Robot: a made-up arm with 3 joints. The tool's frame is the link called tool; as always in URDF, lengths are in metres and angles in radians.
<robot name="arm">
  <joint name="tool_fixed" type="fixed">
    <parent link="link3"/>
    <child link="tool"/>
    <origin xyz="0.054 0.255 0.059" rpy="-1.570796 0 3.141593"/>
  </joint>
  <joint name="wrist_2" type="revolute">
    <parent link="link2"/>
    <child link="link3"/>
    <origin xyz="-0.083 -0.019 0.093" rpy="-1.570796 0 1.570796"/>
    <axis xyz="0 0 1"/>
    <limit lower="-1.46" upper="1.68"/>
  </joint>
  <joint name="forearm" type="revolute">
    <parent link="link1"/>
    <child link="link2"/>
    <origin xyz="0.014 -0.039 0.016" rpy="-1.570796 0 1.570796"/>
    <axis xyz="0 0 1"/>
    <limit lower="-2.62" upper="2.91"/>
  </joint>
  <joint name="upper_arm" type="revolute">
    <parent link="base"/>
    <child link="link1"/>
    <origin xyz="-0.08 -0.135 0.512" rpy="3.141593 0 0"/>
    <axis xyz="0 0 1"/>
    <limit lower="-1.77" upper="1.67"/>
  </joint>
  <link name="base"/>
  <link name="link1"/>
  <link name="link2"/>
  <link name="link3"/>
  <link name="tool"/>
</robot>
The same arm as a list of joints. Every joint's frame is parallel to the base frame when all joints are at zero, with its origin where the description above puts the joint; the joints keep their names.
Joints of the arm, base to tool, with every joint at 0 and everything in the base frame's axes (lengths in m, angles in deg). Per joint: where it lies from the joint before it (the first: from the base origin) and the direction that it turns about. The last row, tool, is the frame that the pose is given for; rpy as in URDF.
upper_arm: axis 0 0 -1 xyz -0.08 -0.135 0.512
forearm: axis -1 0 0 xyz 0.014 0.039 -0.016
wrist_2: axis 0 1 0 xyz -0.093 0.083 -0.019
tool: xyz 0.255 0.059 0.054 rpy 180 90 0
Joint limits (deg, base to tool): -101.41..95.68 -150.11..166.73 -83.65..96.26

